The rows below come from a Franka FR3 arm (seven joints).
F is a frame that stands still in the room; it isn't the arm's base.
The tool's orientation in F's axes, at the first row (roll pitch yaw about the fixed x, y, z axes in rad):
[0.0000 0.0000 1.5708]
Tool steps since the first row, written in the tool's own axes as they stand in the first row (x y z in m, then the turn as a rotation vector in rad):
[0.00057 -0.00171 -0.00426 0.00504 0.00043 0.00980]
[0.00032 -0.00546 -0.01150 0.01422 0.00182 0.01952]
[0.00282 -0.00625 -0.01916 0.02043 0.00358 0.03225]
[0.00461 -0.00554 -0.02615 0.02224 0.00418 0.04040]
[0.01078 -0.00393 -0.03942 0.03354 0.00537 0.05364]
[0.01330 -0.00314 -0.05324 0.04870 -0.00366 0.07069]
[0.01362 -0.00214 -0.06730 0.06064 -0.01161 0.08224]
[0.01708 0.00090 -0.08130 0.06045 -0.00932 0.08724]
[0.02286 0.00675 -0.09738 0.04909 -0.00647 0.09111]
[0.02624 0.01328 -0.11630 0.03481 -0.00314 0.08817]
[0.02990 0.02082 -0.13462 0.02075 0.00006 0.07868]
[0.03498 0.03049 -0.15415 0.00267 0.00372 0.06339]
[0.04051 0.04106 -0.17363 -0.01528 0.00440 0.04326]
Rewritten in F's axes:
[0.00171 0.00057 -0.00426 -0.00043 0.00504 0.00980]
[0.00546 0.00032 -0.01150 -0.00182 0.01422 0.01952]
[0.00625 0.00282 -0.01916 -0.00358 0.02043 0.03225]
[0.00554 0.00461 -0.02615 -0.00418 0.02224 0.04040]
[0.00393 0.01078 -0.03942 -0.00537 0.03354 0.05364]
[0.00314 0.01330 -0.05324 0.00366 0.04870 0.07069]
[0.00214 0.01362 -0.06730 0.01161 0.06064 0.08224]
[-0.00090 0.01708 -0.08130 0.00932 0.06045 0.08724]
[-0.00675 0.02286 -0.09738 0.00647 0.04909 0.09111]
[-0.01328 0.02624 -0.11630 0.00314 0.03481 0.08817]
[-0.02082 0.02990 -0.13462 -0.00006 0.02075 0.07868]
[-0.03049 0.03498 -0.15415 -0.00372 0.00267 0.06339]
[-0.04106 0.04051 -0.17363 -0.00440 -0.01528 0.04326]

